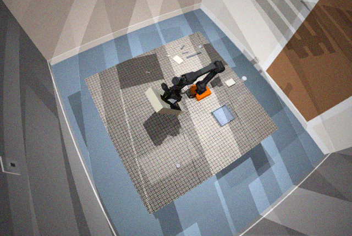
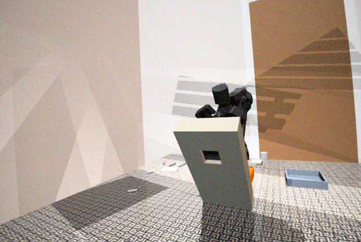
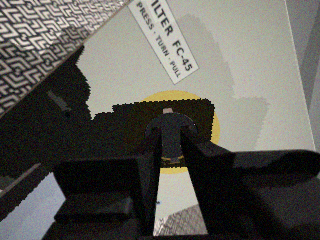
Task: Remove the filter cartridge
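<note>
The round filter cartridge is 1 cm ahead of my gripper tip and 1 cm below it. From my gripper tip the other things lie so: beige service panel: 4 cm behind, 1 cm to the left, 8 cm below; light blue tray: 39 cm behind, 35 cm to the left, 23 cm below.
</note>
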